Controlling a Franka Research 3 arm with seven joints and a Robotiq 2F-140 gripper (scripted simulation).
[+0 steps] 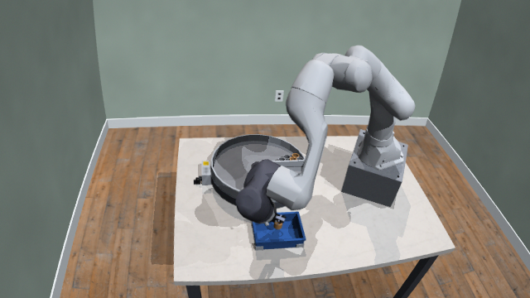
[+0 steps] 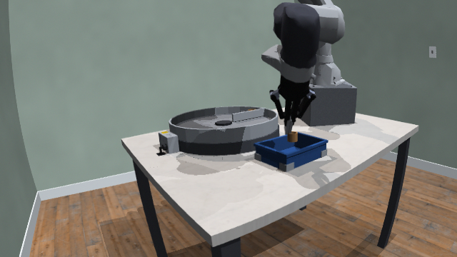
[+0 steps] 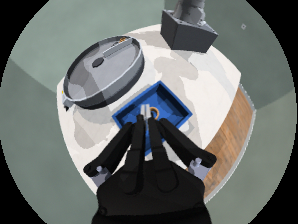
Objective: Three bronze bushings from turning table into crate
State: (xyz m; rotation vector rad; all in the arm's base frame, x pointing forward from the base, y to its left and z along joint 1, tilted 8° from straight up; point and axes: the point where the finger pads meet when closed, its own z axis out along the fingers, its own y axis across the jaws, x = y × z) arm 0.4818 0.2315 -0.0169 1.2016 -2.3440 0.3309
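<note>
The blue crate is 20 mm behind my hand and 80 mm below it.
</note>
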